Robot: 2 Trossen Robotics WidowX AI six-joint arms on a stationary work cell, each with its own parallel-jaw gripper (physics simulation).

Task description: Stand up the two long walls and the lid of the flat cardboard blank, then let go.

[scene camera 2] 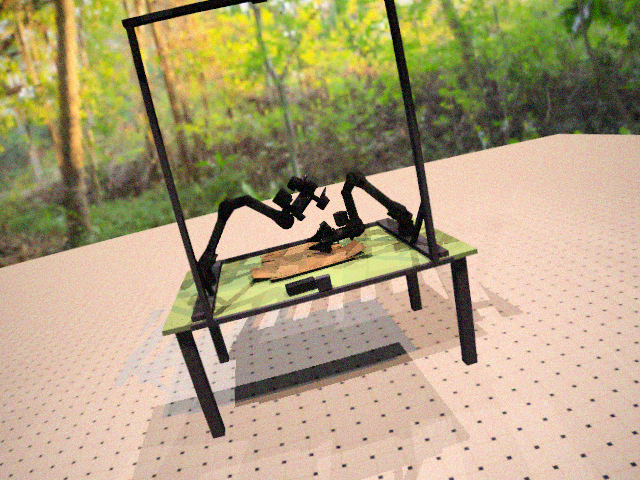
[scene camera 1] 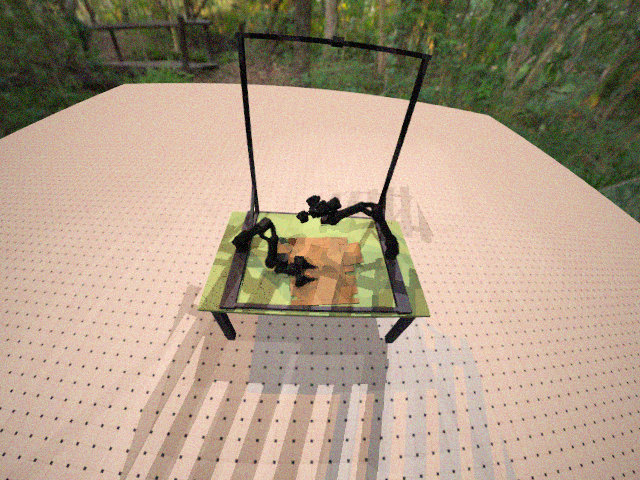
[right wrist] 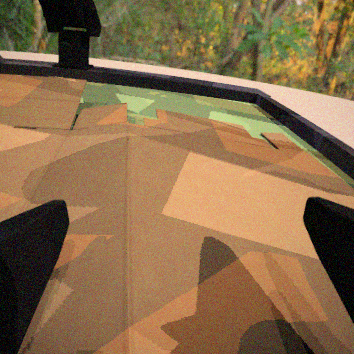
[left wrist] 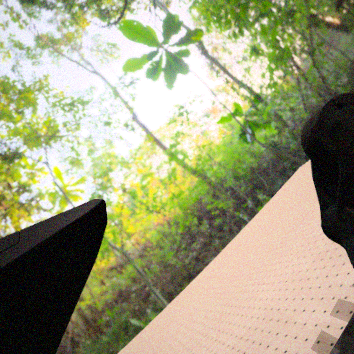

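Pixels of known places: left gripper, fingertip midpoint: [scene camera 2: 316, 181] [scene camera 1: 302, 213] [left wrist: 224, 215]; right gripper, fingertip midpoint: [scene camera 2: 307, 245] [scene camera 1: 315, 273] [right wrist: 187, 210]; left arm's base at its link origin: [scene camera 1: 390, 255] [right wrist: 73, 66]; right arm's base at its link origin: [scene camera 2: 407, 234] [scene camera 1: 242, 248].
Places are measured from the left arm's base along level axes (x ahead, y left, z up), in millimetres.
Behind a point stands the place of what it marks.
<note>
The cardboard blank [scene camera 1: 336, 291] {y 261, x 359, z -14 mm} [scene camera 2: 294, 262] {y 70, x 390, z -18 mm} [right wrist: 235, 185] {y 218, x 399, z -10 mm} lies spread on the table, brown and patchy, with creases and cut flaps. Its long walls and lid look flat; small tilts are hard to tell. My right gripper [scene camera 1: 313, 272] {y 171, x 475, z 20 mm} [scene camera 2: 311, 244] {y 171, x 475, z 20 mm} [right wrist: 187, 210] {y 171, x 475, z 20 mm} is open and empty, low over the blank's left part in scene camera 1. Whether its fingers touch the cardboard is unclear. My left gripper [scene camera 1: 306, 207] {y 30, x 562, z 321 mm} [scene camera 2: 316, 195] is open and empty, high above the table's far side, tilted away from the blank. The blank does not show in the left wrist view.
The green patterned table [scene camera 1: 419, 307] {y 351, x -98, z -19 mm} [scene camera 2: 460, 248] {y -310, x 1020, z -19 mm} carries dark base rails. A tall black frame [scene camera 1: 248, 118] {y -344, x 875, z 641 mm} [scene camera 2: 153, 111] {y -371, x 40, z 719 mm} rises over it. A dark block-shaped fixture [scene camera 2: 299, 286] {y -333, x 370, z 8 mm} sits near the front edge in scene camera 2. The right arm shows at the left wrist view's right edge.
</note>
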